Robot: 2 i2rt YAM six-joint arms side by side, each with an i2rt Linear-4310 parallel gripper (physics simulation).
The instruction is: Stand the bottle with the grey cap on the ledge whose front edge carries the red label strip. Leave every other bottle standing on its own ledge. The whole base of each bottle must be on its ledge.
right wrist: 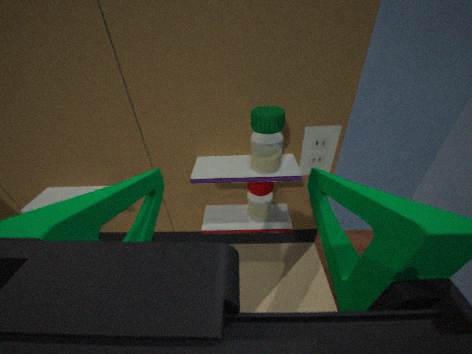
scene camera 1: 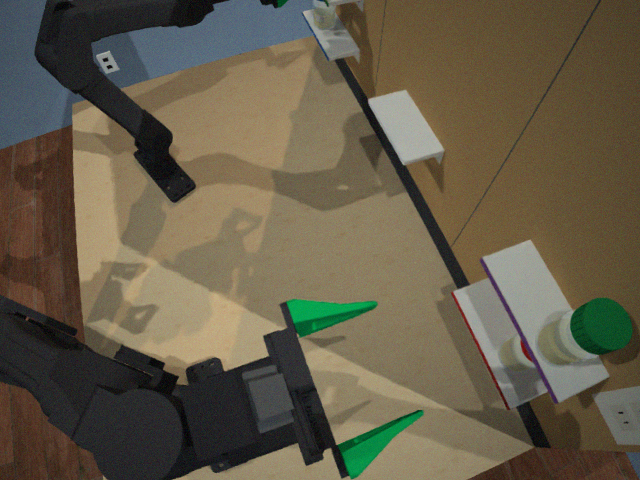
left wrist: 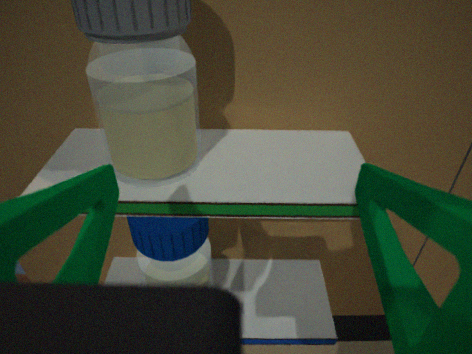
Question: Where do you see a red-capped bottle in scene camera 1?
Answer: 513,356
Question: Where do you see a purple-strip ledge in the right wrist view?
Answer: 236,166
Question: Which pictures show my right gripper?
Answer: The right wrist view and scene camera 1 only.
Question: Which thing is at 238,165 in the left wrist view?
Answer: A green-strip ledge.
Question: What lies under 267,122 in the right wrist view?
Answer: A green-capped bottle.
